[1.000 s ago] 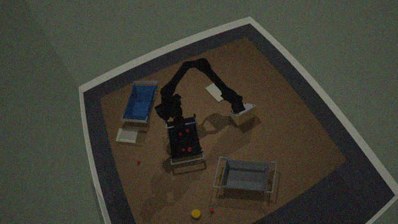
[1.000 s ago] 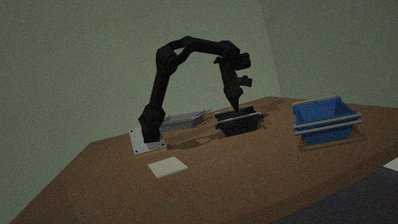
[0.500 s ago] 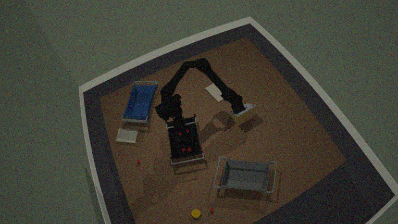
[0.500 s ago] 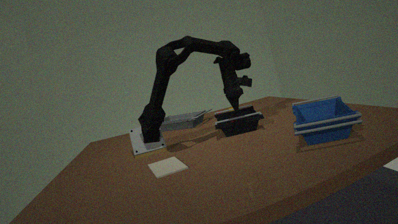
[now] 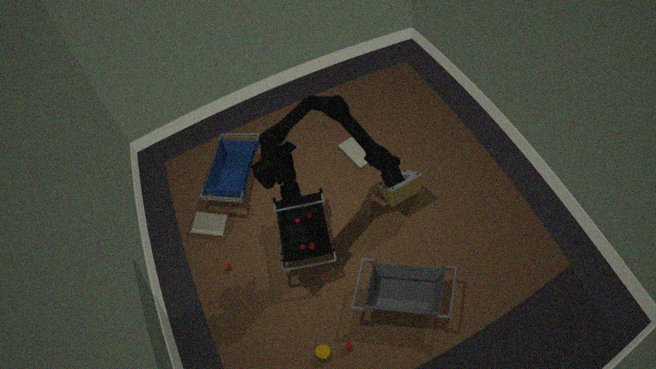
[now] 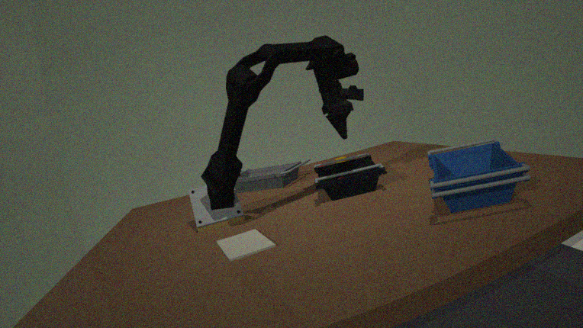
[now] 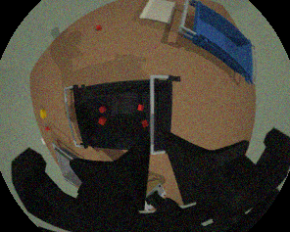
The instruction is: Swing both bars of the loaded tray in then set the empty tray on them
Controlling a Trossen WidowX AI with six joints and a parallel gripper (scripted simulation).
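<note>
Right now the grey tray is 460 mm to the left of my gripper tip, 220 mm behind it and 110 mm below it. From my gripper tip the other things lie so: yellow disc (550 mm to the left, 150 mm below, 110 mm ahead).
</note>
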